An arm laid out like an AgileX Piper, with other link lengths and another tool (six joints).
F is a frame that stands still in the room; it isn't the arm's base.
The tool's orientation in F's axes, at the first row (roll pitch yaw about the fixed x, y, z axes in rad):
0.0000 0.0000 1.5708
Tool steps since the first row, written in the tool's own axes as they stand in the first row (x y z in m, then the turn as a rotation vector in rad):
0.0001 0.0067 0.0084 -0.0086 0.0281 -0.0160
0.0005 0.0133 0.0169 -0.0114 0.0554 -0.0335
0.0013 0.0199 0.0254 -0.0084 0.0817 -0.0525
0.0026 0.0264 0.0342 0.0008 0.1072 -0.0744
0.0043 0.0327 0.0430 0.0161 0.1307 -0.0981
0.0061 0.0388 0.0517 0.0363 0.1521 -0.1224
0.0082 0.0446 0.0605 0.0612 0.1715 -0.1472
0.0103 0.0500 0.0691 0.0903 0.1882 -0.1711
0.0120 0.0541 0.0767 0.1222 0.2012 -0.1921
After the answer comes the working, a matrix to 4 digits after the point.
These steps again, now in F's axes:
-0.0067 0.0001 0.0084 -0.0281 -0.0086 -0.0160
-0.0133 0.0005 0.0169 -0.0554 -0.0114 -0.0335
-0.0199 0.0013 0.0254 -0.0817 -0.0084 -0.0525
-0.0264 0.0026 0.0342 -0.1072 0.0008 -0.0744
-0.0327 0.0043 0.0430 -0.1307 0.0161 -0.0981
-0.0388 0.0061 0.0517 -0.1521 0.0363 -0.1224
-0.0446 0.0082 0.0605 -0.1715 0.0612 -0.1472
-0.0500 0.0103 0.0691 -0.1882 0.0903 -0.1711
-0.0541 0.0120 0.0767 -0.2012 0.1222 -0.1921

The tool's axes in the first row as the columns of a matrix, in F's axes (rounded; the answer above uses it unrounded):
0.0000 -1.0000 0.0000
1.0000 0.0000 0.0000
0.0000 0.0000 1.0000

